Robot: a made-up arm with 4 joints.
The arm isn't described. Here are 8 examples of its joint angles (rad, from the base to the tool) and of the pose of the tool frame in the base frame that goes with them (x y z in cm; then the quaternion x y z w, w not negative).
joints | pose
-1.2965 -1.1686 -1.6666 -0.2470 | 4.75 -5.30 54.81 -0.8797 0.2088 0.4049 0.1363
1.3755 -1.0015 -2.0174 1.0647 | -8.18 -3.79 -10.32 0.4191 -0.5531 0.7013 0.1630
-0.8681 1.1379 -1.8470 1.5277 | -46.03 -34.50 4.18 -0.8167 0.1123 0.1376 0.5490
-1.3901 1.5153 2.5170 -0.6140 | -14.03 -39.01 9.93 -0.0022 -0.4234 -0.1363 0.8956
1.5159 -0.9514 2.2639 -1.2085 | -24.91 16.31 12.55 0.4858 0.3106 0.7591 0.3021
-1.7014 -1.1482 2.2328 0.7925 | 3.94 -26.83 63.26 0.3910 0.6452 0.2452 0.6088
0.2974 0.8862 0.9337 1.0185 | -39.16 -35.88 51.86 0.0281 0.2174 0.7557 0.6171
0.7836 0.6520 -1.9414 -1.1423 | -46.87 0.20 21.94 0.4085 0.7222 0.0430 0.5565
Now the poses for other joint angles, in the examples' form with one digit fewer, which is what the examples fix.
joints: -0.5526 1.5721 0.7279 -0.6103
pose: -7.3 -33.5 16.2 0.056 0.036 0.543 0.837
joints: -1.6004 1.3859 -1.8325 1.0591
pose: -37.6 -15.7 -5.5 -0.608 -0.091 -0.033 0.788
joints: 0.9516 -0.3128 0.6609 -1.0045
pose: -31.3 -16.3 24.4 -0.358 -0.060 -0.597 0.716
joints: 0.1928 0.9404 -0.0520 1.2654
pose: -32.7 -47.6 42.2 0.579 0.116 0.714 0.376
